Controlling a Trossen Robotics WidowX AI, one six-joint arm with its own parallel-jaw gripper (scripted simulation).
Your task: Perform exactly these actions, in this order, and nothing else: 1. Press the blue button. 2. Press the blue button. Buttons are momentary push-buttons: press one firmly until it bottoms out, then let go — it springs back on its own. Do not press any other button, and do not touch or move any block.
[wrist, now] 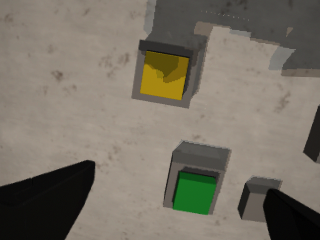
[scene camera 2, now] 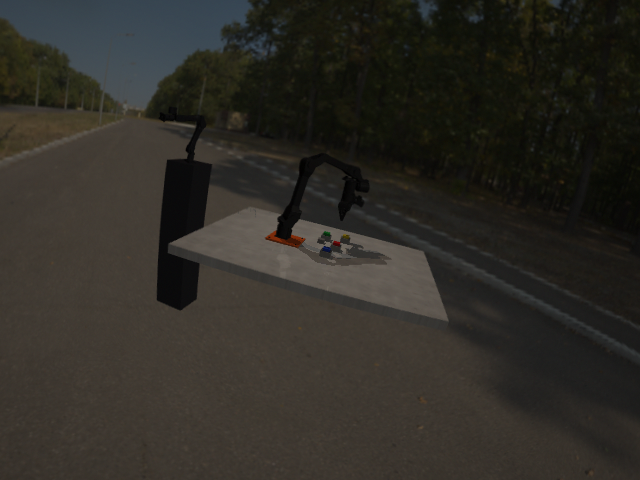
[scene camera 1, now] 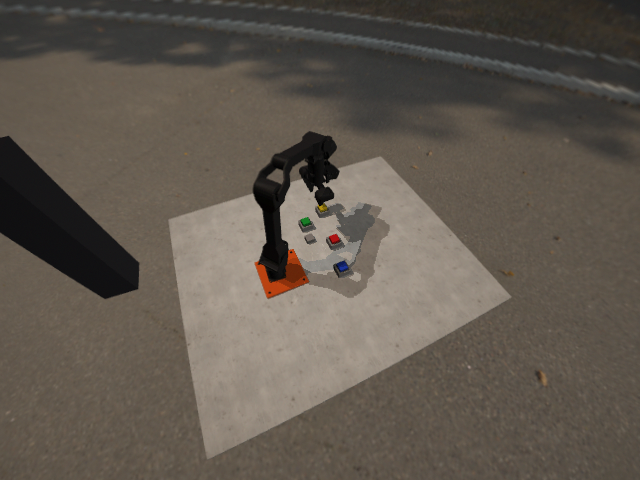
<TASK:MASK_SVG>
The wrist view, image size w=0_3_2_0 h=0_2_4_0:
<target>my gripper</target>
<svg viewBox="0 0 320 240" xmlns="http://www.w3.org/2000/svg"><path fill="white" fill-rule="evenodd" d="M263 202L263 210L271 240L320 240L320 213L315 212L315 210L310 209L308 206L300 203L300 201L296 201L277 189L269 188ZM95 162L85 160L49 173L46 172L32 178L30 177L23 181L0 186L0 240L65 240L78 215L81 213L81 209L85 205L94 183Z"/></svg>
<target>small grey block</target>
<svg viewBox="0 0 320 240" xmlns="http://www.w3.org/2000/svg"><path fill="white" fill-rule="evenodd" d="M245 183L238 205L238 213L241 220L267 223L264 216L263 202L269 188L275 189L275 187Z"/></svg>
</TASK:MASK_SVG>
